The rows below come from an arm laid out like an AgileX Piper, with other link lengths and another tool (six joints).
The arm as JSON. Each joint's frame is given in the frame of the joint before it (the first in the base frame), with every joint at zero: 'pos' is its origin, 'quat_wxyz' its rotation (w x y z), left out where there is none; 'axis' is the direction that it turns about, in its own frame. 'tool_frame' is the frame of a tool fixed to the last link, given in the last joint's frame.
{
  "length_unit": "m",
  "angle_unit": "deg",
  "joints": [
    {
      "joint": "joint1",
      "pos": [
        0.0,
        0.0,
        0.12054
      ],
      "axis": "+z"
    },
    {
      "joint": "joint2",
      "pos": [
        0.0,
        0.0,
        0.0
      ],
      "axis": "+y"
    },
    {
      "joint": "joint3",
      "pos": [
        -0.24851,
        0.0,
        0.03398
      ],
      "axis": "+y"
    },
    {
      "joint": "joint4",
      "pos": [
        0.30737,
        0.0,
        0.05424
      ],
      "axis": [
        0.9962,
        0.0,
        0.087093
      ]
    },
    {
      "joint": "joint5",
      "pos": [
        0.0,
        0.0,
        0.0
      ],
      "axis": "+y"
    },
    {
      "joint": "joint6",
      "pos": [
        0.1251,
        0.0,
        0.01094
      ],
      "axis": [
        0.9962,
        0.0,
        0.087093
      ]
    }
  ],
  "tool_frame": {
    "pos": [
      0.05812,
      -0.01,
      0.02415
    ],
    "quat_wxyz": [
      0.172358,
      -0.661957,
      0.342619,
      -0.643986
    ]
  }
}
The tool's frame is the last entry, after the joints.
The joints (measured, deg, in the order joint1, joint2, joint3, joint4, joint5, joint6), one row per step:
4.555, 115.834, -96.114, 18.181, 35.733, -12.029
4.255, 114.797, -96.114, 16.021, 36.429, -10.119
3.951, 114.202, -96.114, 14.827, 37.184, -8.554
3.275, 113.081, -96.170, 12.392, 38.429, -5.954
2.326, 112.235, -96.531, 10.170, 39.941, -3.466
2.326, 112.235, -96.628, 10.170, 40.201, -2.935
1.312, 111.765, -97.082, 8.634, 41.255, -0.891
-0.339, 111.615, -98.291, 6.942, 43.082, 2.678
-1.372, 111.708, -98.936, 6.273, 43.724, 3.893
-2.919, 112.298, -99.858, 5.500, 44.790, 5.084
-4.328, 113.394, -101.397, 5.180, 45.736, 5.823
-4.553, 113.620, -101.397, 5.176, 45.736, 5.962
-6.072, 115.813, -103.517, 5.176, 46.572, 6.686
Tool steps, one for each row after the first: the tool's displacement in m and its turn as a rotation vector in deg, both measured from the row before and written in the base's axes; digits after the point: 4 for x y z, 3 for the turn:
-0.0019, -0.0066, 0.0079, -0.805, -0.103, -0.993
-0.0019, -0.0051, 0.0037, -0.132, 0.374, -1.002
-0.0031, -0.0111, 0.0078, -0.668, 0.366, -1.820
-0.0027, -0.0135, 0.0069, -0.560, 0.556, -2.113
-0.0004, -0.0001, 0.0001, 0.336, 0.233, -0.361
-0.0014, -0.0131, 0.0052, -0.199, 0.327, -2.142
-0.0014, -0.0200, 0.0060, 0.603, 0.781, -3.900
0.0000, -0.0117, 0.0024, 0.109, 0.180, -1.811
-0.0002, -0.0169, -0.0013, 0.015, 0.814, -2.269
0.0020, -0.0148, -0.0013, 0.178, 0.538, -1.865
0.0001, -0.0023, -0.0023, 0.098, 0.228, -0.335
0.0043, -0.0156, -0.0076, 0.528, 0.908, -2.023

